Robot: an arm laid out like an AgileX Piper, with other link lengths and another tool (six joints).
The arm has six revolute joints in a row. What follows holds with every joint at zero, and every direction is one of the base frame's. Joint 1 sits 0.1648 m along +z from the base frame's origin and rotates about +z. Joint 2 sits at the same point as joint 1 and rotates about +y. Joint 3 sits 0.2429 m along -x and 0.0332 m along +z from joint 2 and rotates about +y. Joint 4 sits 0.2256 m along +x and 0.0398 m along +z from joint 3 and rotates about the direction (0.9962, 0, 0.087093). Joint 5 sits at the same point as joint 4 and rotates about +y. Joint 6 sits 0.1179 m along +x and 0.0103 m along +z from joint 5 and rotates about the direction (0.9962, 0, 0.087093). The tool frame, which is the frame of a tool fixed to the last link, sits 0.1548 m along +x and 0.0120 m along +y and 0.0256 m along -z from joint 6; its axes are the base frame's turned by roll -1.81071, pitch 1.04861 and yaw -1.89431 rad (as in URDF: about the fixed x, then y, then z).
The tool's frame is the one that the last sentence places.
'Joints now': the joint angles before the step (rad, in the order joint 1, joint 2, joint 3, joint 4, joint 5, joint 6). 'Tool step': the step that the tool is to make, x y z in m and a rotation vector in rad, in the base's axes. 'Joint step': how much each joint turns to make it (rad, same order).
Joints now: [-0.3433 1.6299 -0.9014 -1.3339 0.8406 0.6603]
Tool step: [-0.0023 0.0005 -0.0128 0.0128 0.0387 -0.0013]
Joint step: [-0.0002 0.0405 -0.0002 0.0001 0.0016 -0.0002]
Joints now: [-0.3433 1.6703 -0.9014 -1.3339 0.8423 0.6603]
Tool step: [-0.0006 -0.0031 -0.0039 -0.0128 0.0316 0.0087]
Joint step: [0.0000 0.0271 -0.0001 -0.0258 0.0074 0.0043]
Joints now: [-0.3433 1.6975 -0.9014 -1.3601 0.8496 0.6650]
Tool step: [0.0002 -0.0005 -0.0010 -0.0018 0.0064 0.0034]
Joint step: [-0.0001 0.0055 0.0002 -0.0054 -0.0002 0.0003]
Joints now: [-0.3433 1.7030 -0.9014 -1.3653 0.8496 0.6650]
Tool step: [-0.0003 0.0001 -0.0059 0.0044 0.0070 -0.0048]
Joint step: [0.0001 0.0199 -0.0002 -0.0058 0.0001 0.0158]
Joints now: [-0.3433 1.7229 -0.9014 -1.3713 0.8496 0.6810]
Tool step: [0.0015 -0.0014 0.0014 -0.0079 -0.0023 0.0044]
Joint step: [-0.0001 0.0015 -0.0003 -0.0133 0.0000 0.0081]
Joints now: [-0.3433 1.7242 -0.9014 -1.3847 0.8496 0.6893]
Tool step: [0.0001 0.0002 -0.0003 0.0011 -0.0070 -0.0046]
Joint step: [0.0000 0.0000 0.0002 -0.0001 -0.0001 0.0087]
